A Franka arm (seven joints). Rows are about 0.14 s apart.
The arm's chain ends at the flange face. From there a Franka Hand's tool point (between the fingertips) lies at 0.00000 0.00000 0.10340 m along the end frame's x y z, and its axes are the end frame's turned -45 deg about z.
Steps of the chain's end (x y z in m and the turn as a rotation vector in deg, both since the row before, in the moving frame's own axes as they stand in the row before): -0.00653, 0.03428, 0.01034, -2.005, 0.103, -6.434; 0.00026, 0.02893, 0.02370, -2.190, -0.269, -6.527; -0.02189, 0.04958, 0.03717, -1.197, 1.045, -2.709; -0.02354, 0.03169, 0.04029, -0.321, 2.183, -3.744; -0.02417, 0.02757, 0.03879, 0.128, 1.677, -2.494; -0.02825, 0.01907, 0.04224, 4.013, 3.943, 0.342; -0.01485, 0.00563, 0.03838, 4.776, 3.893, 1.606
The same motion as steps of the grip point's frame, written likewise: -0.03113, 0.02244, 0.01028, -1.491, -1.345, -6.434; -0.02326, 0.02326, 0.02362, -1.358, -1.739, -6.527; -0.05066, 0.02244, 0.03713, -1.585, -0.107, -2.709; -0.03658, 0.00888, 0.04021, -1.771, 1.317, -3.744; -0.03424, 0.00433, 0.03875, -1.095, 1.276, -2.494; -0.02332, -0.00655, 0.04174, 0.049, 5.626, 0.342; -0.00343, -0.00749, 0.03778, 0.624, 6.130, 1.606
